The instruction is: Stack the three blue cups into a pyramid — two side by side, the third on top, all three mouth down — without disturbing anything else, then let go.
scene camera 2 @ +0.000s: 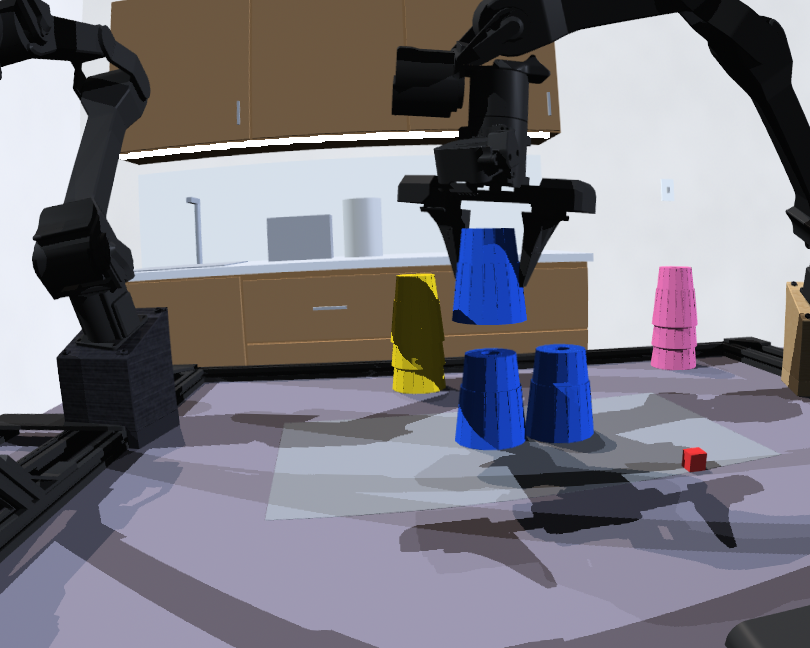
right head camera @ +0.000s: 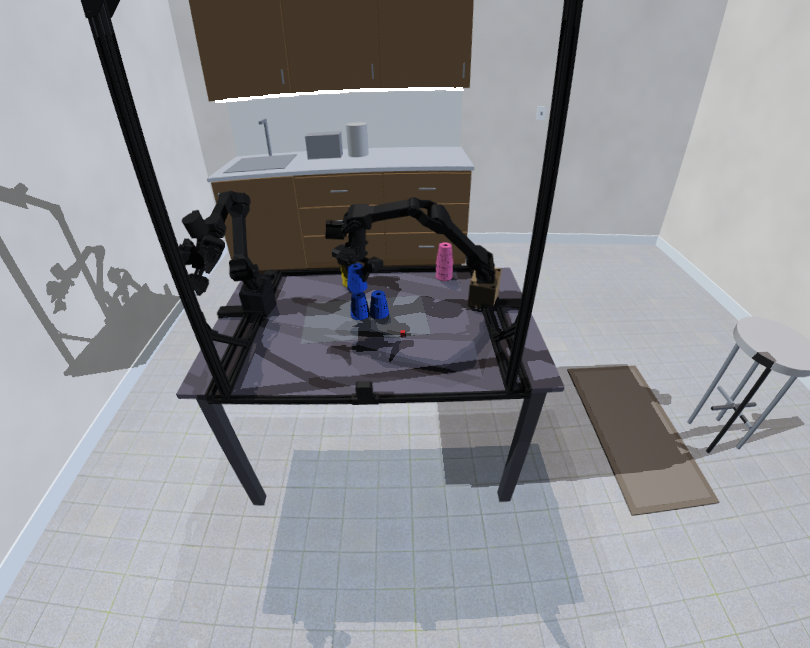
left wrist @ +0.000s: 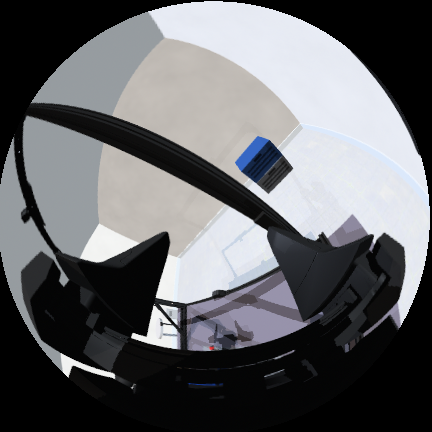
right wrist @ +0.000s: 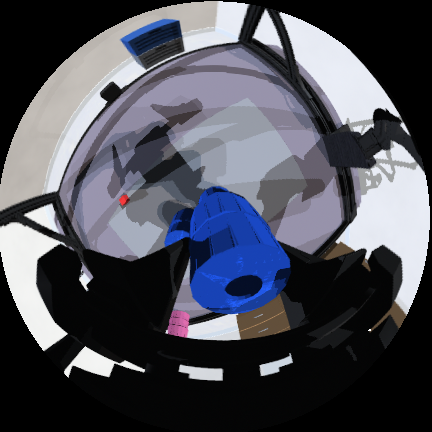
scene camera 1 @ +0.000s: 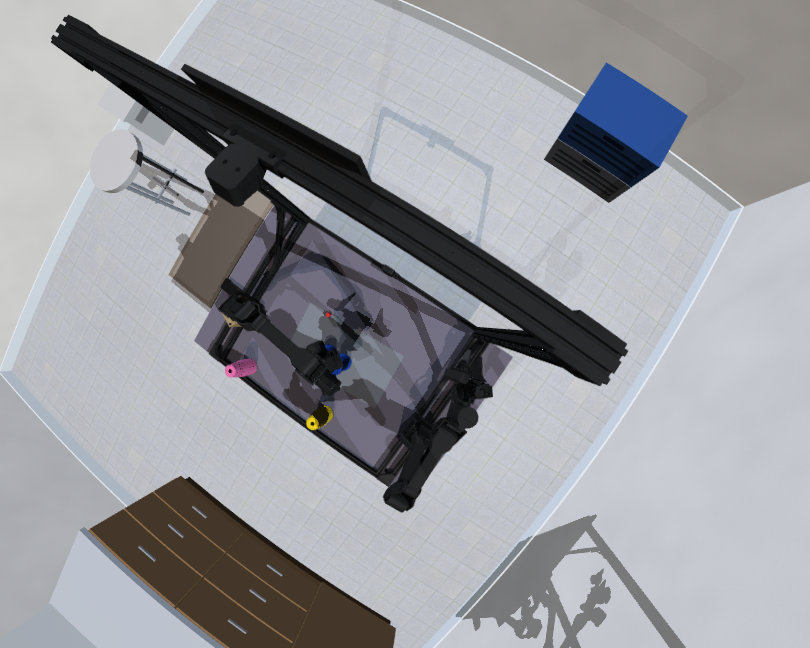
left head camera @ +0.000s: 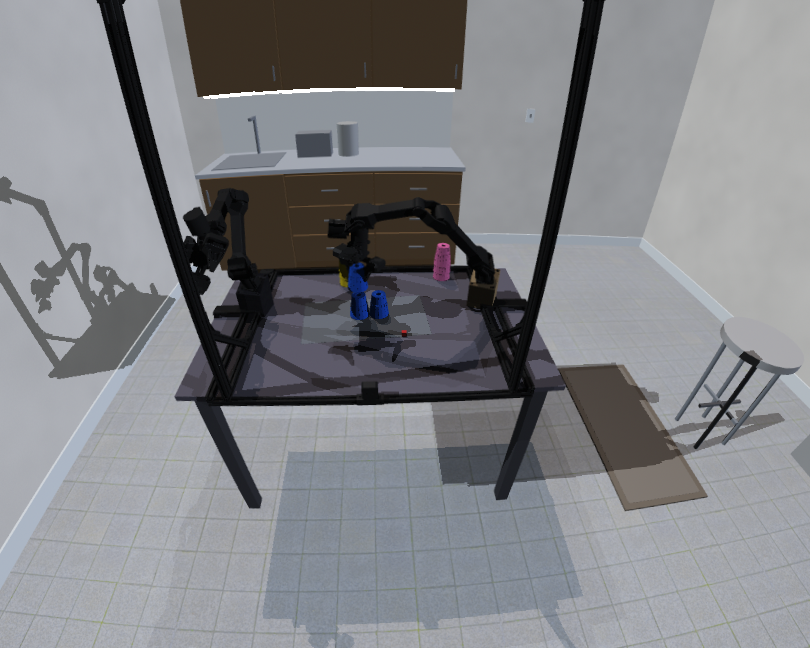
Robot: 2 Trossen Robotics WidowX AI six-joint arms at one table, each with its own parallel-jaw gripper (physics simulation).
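Frame: origin at the left arm's base, x back, y up, z left, level; metres.
Seen in the pictures: left gripper, between the fingertips: [right head camera: 203,284] [left wrist: 219,234] [scene camera 1: 475,353] [left head camera: 206,283]; right gripper, between the fingertips: [scene camera 2: 490,283] [right head camera: 357,278] [right wrist: 228,242] [left head camera: 358,278]; left arm's base, origin of its link: [scene camera 2: 112,331] [right head camera: 254,284] [right wrist: 364,147] [scene camera 1: 414,436] [left head camera: 251,283]; right arm's base, origin of its link: [right head camera: 485,276] [left head camera: 485,276].
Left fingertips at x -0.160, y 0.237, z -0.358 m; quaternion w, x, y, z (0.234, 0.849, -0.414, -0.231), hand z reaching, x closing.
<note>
Offsets run from my left fingertips to a thing's top centre.
Two blue cups stand mouth down side by side on the table, their bases very close: one left [scene camera 2: 489,398] [left head camera: 358,306], one right [scene camera 2: 560,395] [left head camera: 379,305]. My right gripper [scene camera 2: 489,280] [right wrist: 228,242] is shut on a third blue cup @[dx -0.239, dy -0.147, dz +0.443 m] [scene camera 2: 488,260] [left head camera: 358,277] [right head camera: 356,277] [right wrist: 235,225], mouth down and upright. In scene camera 2 this cup hangs above the left standing cup, with a gap between them. In the right wrist view it partly hides the standing cups. My left gripper [left wrist: 219,234] is open and empty, raised at the table's left side.
A yellow cup stack @[dx -0.104, dy -0.203, dz +0.641 m] [scene camera 2: 417,337] [scene camera 1: 319,417] stands behind the blue cups, to the left in scene camera 2. A pink cup stack @[dx -0.467, dy -0.203, dz +0.820 m] [scene camera 2: 674,317] [left head camera: 441,262] [scene camera 1: 241,368] stands at the back right. A red cube @[dx -0.431, dy -0.339, dz +0.380 m] [scene camera 2: 693,459] [left head camera: 403,333] [right wrist: 124,200] lies right of the blue cups.
</note>
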